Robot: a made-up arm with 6 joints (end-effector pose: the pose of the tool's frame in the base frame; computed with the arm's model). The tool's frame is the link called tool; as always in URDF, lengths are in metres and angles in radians.
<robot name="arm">
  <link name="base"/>
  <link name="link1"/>
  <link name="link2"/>
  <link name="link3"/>
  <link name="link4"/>
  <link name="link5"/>
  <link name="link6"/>
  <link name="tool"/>
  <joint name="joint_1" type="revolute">
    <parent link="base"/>
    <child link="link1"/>
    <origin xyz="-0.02 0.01 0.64"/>
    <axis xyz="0 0 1"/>
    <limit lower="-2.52" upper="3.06"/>
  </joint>
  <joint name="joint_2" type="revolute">
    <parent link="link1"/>
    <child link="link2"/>
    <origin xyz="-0.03 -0.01 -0.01" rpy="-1.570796 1.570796 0"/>
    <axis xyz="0 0 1"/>
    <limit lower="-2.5" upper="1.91"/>
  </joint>
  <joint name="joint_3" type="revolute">
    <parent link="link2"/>
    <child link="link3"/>
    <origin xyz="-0.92 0.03 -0.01" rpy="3.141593 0 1.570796"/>
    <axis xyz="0 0 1"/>
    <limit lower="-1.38" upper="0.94"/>
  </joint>
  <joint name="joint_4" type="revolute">
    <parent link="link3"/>
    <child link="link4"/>
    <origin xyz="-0.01 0 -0.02" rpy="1.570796 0 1.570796"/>
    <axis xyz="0 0 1"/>
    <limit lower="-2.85" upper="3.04"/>
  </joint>
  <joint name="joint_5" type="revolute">
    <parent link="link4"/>
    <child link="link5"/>
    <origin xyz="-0.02 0.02 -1.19" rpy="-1.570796 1.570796 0"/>
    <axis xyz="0 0 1"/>
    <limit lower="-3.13" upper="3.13"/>
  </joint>
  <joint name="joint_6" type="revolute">
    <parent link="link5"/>
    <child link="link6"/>
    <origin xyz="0 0.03 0.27" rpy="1.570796 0 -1.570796"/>
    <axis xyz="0 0 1"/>
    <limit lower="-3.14" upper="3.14"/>
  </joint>
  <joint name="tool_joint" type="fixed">
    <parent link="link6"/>
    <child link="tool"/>
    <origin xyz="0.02 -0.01 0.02" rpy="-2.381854 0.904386 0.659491"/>
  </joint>
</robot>
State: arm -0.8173 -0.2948 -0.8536 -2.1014 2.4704 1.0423
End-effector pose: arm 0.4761 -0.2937 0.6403 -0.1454 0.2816 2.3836
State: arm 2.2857 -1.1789 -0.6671 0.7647 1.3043 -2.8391
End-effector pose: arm 0.1315 0.1435 1.7005 0.8547 -0.1646 -2.1749
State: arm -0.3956 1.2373 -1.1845 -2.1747 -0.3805 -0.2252
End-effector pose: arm -0.1814 0.2121 0.3650 -1.5528 0.5584 1.4488
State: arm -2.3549 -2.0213 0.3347 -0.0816 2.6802 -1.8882
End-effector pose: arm 0.9570 1.3729 1.0862 -2.9267 1.0037 -0.8236
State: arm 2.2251 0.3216 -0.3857 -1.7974 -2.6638 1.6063
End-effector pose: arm -0.6556 0.7414 0.4831 0.3879 -0.1056 -1.8537
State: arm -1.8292 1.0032 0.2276 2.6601 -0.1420 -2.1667
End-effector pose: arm -0.1635 -1.6310 0.3655 -1.0096 0.7074 -2.7749
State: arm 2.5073 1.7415 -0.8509 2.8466 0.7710 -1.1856
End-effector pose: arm -0.1087 -0.2531 -0.1469 1.5626 0.2813 -0.3719
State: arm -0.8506 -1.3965 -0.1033 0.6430 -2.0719 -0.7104
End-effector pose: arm -0.6848 0.4656 1.9916 0.1509 1.3477 -2.1061
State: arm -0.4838 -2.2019 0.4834 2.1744 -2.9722 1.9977
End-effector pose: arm -1.6827 1.0789 0.3690 -0.3141 1.0271 -1.3367
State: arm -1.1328 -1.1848 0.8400 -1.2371 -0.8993 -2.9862
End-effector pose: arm -0.6748 1.0284 2.1652 1.9169 -0.6460 1.3647
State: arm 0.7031 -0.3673 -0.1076 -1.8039 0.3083 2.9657
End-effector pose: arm 0.5964 0.5483 1.4788 -0.8442 -0.2530 -0.2802
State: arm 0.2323 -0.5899 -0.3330 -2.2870 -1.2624 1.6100
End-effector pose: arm 0.5971 0.3302 1.4310 0.2144 -0.2121 1.1640
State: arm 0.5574 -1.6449 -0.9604 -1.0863 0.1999 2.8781
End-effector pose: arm 0.1812 -0.0964 1.0857 -0.7121 -0.9918 -0.7069
